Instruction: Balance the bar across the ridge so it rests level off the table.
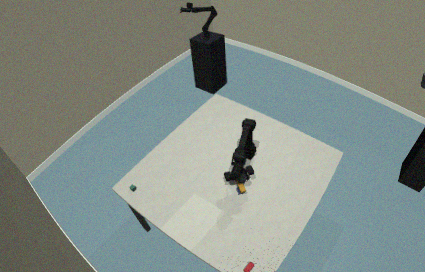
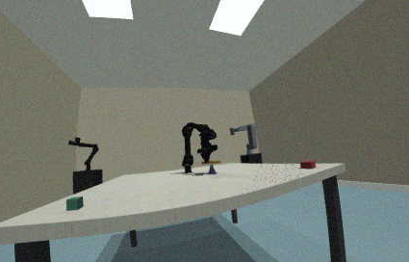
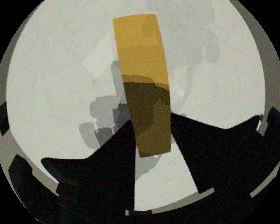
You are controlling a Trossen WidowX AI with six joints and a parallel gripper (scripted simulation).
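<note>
Right now the yellow bar is 2 cm ahead of my gripper tip and 2 cm to the left of it. From my gripper tip the other things lie so: green block 46 cm ahead, 59 cm to the right, 6 cm below; red block 46 cm ahead, 41 cm to the left, 6 cm below.
</note>
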